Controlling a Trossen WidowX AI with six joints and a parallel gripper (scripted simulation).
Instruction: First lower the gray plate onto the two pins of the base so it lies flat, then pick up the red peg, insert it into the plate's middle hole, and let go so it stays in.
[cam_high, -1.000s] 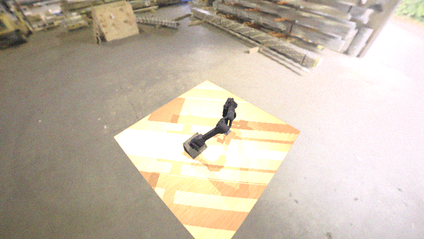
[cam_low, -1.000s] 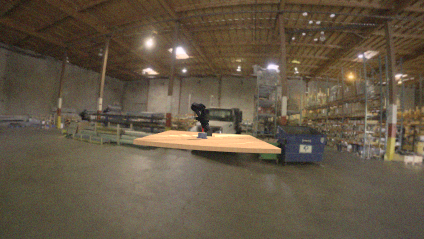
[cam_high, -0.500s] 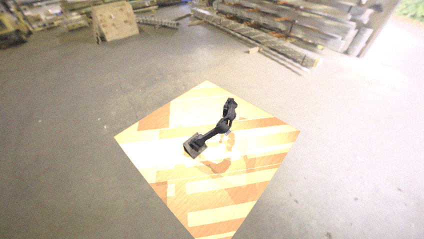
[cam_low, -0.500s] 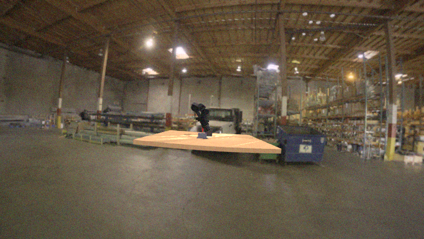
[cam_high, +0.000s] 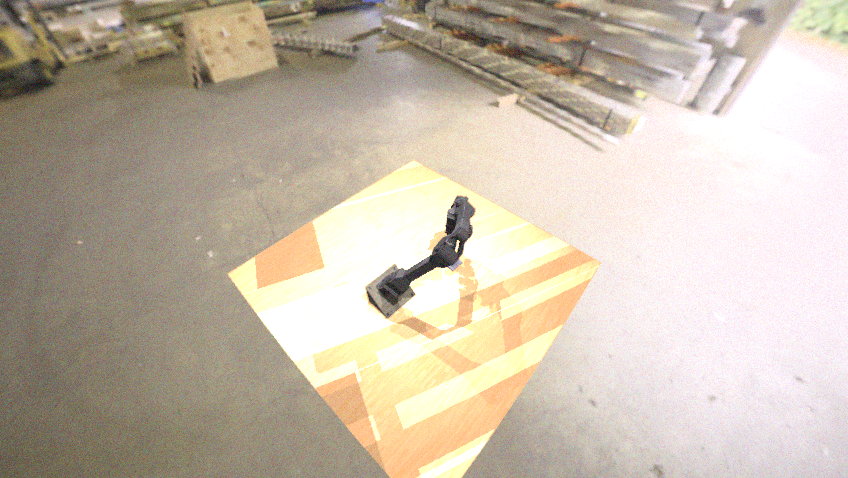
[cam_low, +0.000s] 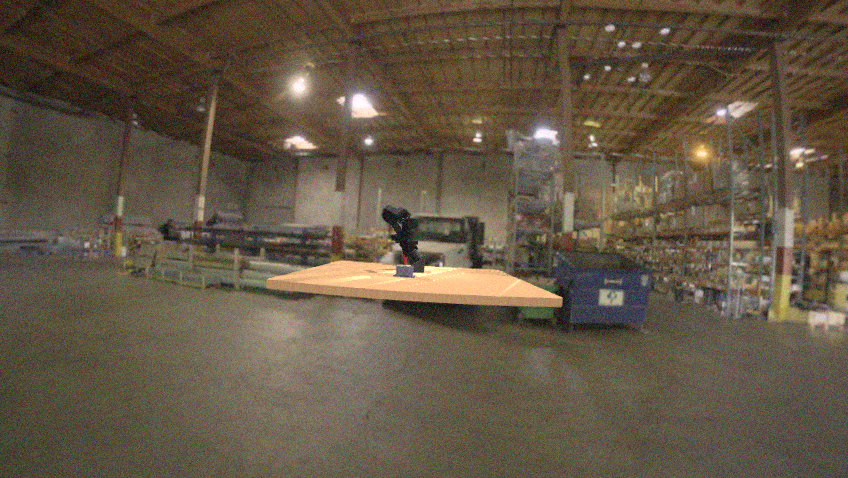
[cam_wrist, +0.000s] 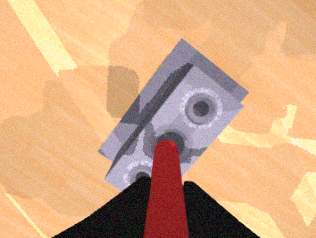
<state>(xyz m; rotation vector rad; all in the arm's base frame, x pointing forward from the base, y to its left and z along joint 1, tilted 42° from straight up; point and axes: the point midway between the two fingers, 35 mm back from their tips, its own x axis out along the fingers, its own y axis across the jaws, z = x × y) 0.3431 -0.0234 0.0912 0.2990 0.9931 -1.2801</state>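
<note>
My gripper tip is now 70 mm above the gray plate. The rest, counted from my gripper tip: red peg: right at my gripper tip.
</note>
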